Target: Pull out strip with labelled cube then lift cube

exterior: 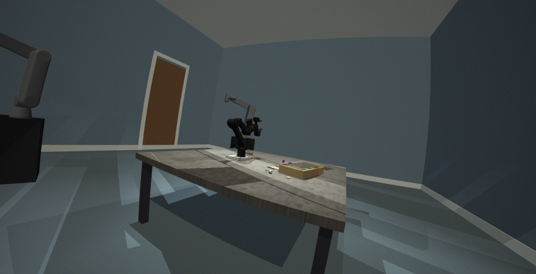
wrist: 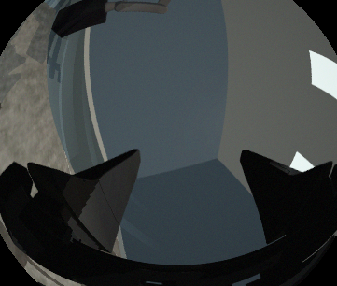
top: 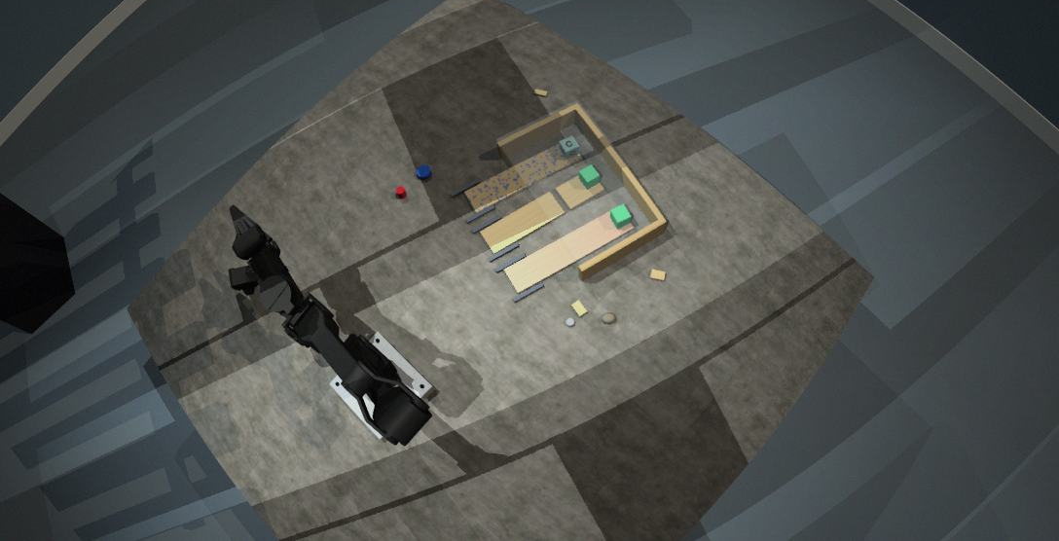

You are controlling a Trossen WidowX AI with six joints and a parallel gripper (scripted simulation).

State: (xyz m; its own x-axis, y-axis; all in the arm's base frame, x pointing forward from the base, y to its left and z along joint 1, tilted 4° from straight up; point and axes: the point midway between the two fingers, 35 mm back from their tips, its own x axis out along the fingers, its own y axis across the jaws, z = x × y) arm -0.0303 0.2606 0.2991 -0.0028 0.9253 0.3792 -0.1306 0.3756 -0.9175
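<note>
Now: the small red thing 300 mm ahead of my gripper tip, 10 mm to the left of it and 310 mm below it. From my gripper tip the other things lie so: brown disc: 470 mm ahead, 450 mm to the right, 320 mm below; then blue disc: 360 mm ahead, 20 mm to the left, 320 mm below.
</note>
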